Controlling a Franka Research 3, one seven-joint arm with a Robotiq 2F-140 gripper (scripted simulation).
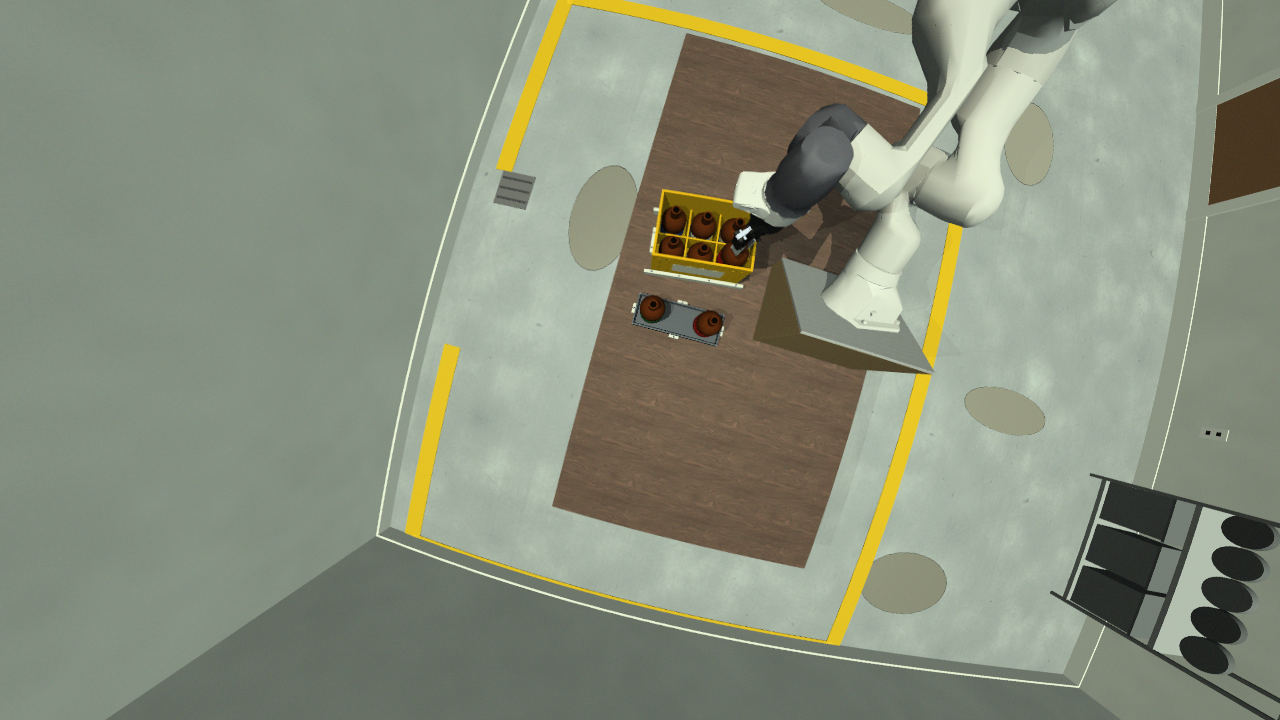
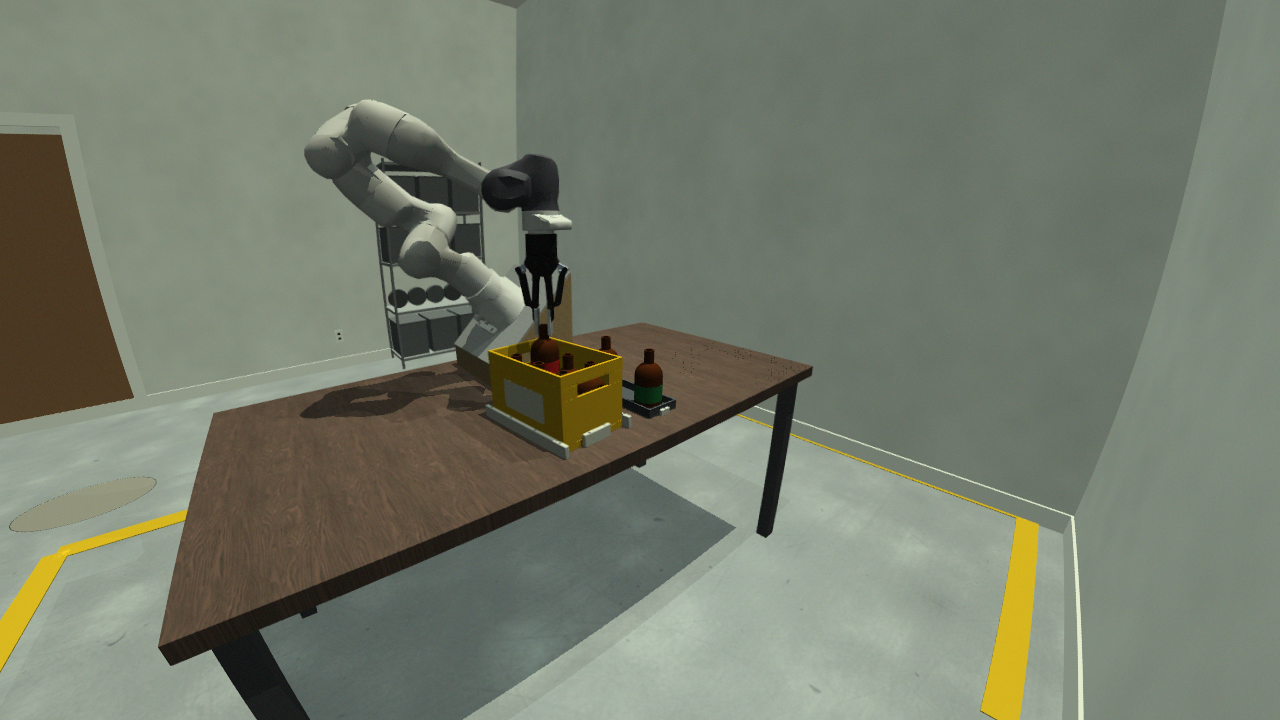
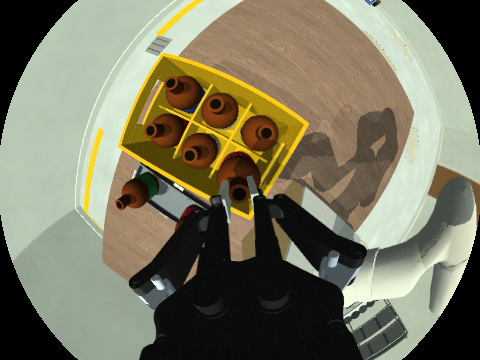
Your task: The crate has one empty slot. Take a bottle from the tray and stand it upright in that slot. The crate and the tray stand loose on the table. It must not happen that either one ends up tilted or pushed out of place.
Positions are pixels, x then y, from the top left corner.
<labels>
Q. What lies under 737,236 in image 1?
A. My gripper.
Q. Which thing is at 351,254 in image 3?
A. My gripper.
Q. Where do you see a grey tray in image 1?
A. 678,318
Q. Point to a grey tray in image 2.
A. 628,402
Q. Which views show my gripper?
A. Image 1, image 2 and image 3: all of them.
</labels>
